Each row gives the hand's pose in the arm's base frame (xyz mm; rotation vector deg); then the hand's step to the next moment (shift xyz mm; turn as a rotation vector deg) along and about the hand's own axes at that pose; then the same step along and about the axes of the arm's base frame.
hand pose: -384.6 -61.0 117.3 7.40 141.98 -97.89
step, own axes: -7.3 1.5 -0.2 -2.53 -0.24 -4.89
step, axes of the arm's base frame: 7.4 0.7 -0.2 2.19 4.49 2.33
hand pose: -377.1 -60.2 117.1 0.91 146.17 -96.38
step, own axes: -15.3 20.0 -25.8 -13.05 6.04 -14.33
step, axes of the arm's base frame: 14.7 32.2 -7.1 12.40 16.04 1.08
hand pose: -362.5 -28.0 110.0 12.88 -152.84 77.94
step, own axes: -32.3 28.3 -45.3 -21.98 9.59 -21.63
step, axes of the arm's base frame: 28.6 55.4 -2.2 20.85 24.65 0.82
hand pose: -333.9 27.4 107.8 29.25 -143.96 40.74
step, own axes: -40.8 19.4 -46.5 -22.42 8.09 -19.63
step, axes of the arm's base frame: 40.1 50.6 5.7 21.23 22.42 -0.34
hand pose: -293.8 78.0 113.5 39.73 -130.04 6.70
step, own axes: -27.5 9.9 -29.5 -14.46 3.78 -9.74
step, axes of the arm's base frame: 29.5 29.0 3.5 12.57 12.41 -2.49
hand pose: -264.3 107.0 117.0 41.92 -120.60 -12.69
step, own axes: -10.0 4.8 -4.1 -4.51 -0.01 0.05
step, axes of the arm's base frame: 5.7 10.1 -2.4 1.98 2.58 -3.12
